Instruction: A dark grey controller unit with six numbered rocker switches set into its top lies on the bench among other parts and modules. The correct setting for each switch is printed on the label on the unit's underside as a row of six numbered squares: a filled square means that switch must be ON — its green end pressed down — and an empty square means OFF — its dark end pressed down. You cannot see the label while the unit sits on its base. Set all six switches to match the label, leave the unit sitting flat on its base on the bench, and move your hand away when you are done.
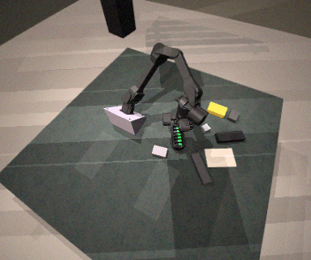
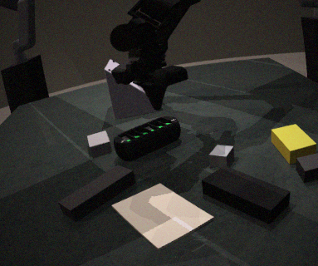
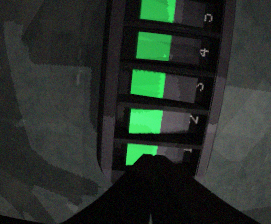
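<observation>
My gripper tip is now 12 cm short of the grey cube, 13 cm to the right of it and 7 cm above it. From my gripper tip the other things lie so: cream plate 27 cm ahead, 1 cm to the left, 8 cm below; yellow block 11 cm ahead, 29 cm to the left, 7 cm below.
</observation>
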